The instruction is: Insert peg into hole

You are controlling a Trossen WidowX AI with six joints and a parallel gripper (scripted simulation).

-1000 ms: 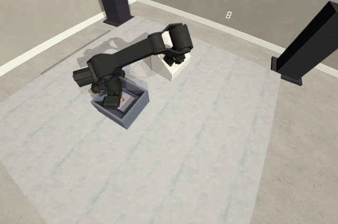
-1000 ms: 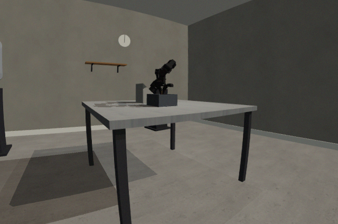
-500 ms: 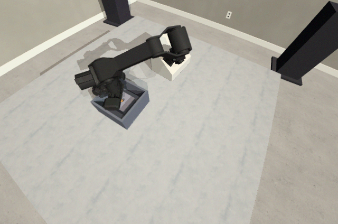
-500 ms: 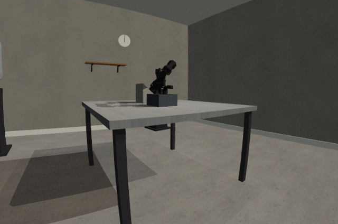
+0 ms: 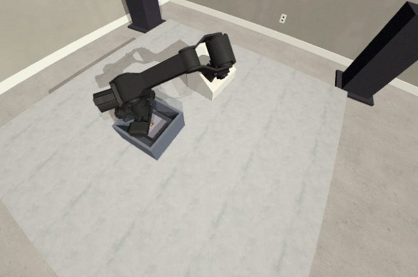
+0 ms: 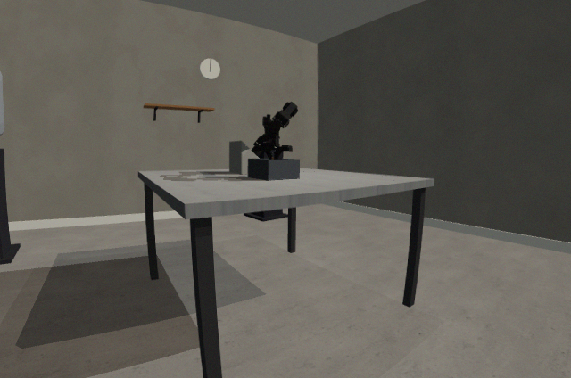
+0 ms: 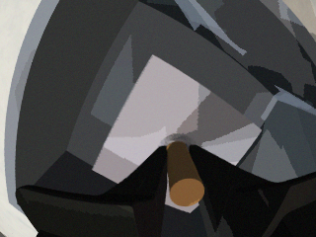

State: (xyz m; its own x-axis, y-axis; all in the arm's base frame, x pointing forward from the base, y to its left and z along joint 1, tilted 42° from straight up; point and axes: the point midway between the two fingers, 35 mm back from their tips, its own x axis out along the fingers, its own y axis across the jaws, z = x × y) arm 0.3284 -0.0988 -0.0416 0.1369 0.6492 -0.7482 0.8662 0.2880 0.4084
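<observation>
My gripper is now 40 mm above the orange peg. Also, from my hand: box 70 mm below; plate 50 mm below.
</observation>
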